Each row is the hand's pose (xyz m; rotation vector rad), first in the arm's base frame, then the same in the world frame.
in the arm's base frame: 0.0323 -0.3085 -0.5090 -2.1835 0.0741 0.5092
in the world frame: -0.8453 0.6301 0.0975 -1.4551 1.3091 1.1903
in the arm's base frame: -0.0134 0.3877 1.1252 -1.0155 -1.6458 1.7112
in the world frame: 0.8222 0.6291 0.7112 -0.3652 -0.5256 1.3207
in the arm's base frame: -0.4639 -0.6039 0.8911 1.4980 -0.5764 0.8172
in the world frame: -0.0129 0.1421 1.2648 1.3978 -0.2142 -0.5533
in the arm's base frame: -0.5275 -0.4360 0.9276 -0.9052 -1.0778 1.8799
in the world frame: 0.0872 0.2942 1.2852 -0.0754 -0.0899 1.3916
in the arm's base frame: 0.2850 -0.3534 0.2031 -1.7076 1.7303 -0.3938
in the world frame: -0.2268 0.2187 0.2424 1.1250 -2.6768 -0.3515
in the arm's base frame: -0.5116 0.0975 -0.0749 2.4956 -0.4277 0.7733
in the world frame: -0.4331 1.0663 0.6349 2.1494 -0.7677 -0.8319
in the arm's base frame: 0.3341 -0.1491 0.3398 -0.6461 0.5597 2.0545
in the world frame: 0.0043 0.3091 0.2068 0.7102 1.1423 1.5863
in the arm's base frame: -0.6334 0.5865 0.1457 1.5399 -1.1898 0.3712
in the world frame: -0.0319 1.4376 0.6966 0.9889 -0.7283 -0.8585
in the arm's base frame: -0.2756 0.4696 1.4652 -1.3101 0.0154 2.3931
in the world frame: 1.0661 0.7024 1.0665 0.1694 0.6027 2.1344
